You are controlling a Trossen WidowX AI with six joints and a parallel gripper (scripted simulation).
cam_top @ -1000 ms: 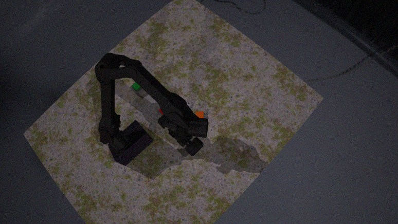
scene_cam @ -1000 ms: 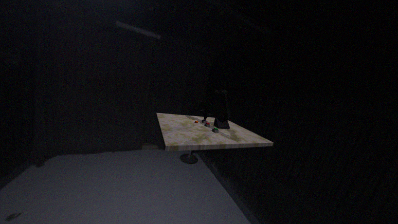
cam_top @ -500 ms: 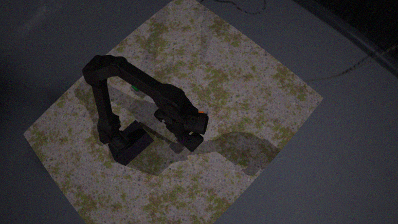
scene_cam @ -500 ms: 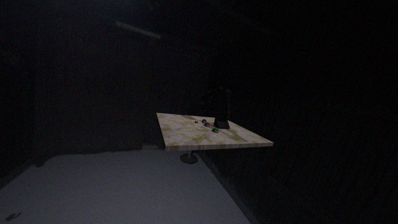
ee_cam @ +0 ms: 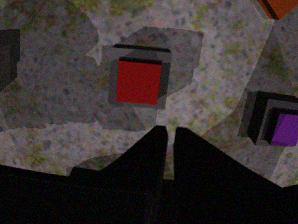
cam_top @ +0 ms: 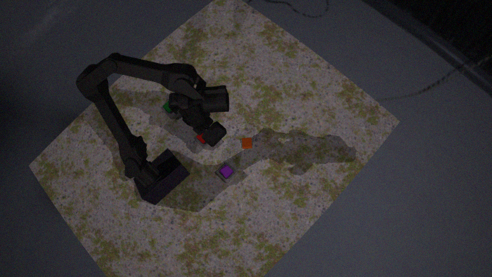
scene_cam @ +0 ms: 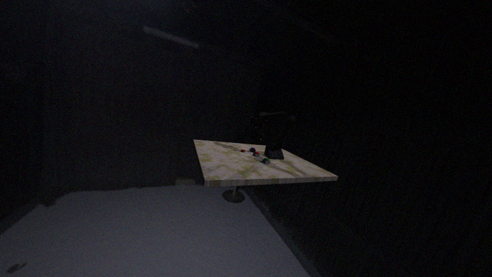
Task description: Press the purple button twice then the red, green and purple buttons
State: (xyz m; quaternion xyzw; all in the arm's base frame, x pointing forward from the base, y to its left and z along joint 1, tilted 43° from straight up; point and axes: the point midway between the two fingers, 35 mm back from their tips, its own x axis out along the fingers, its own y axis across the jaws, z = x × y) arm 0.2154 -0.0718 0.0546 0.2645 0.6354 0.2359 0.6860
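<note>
The red button lies 10 cm below my gripper tip and 2 cm to the left of it. Also, from my gripper tip: orange block 12 cm below, 10 cm to the right, 8 cm ahead; purple button 12 cm to the right, 10 cm below, 4 cm behind; green button 19 cm to the left, 10 cm below.
</note>
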